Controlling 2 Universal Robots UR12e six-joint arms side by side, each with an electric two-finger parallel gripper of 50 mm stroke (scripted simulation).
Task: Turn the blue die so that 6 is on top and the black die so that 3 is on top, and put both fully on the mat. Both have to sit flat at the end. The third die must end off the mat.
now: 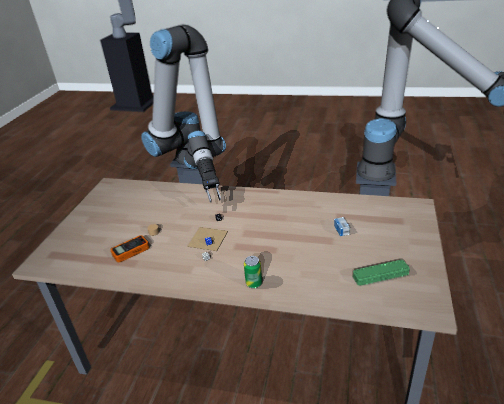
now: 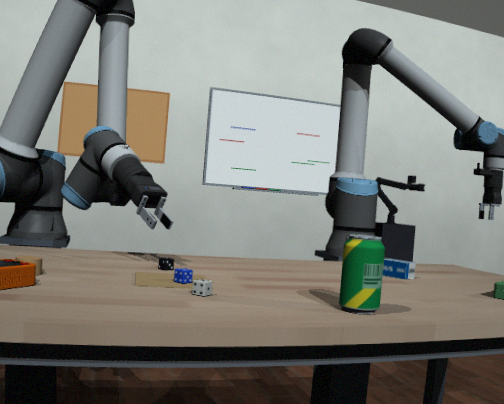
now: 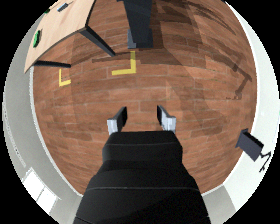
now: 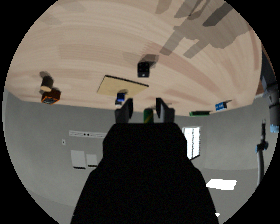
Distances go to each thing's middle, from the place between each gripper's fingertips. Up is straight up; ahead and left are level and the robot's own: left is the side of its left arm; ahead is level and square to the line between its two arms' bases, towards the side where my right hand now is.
Right now my right hand [image 2: 162,225] is 18 cm short of the tan mat [image 2: 147,279], 2 cm to the right of it and 10 cm above it.
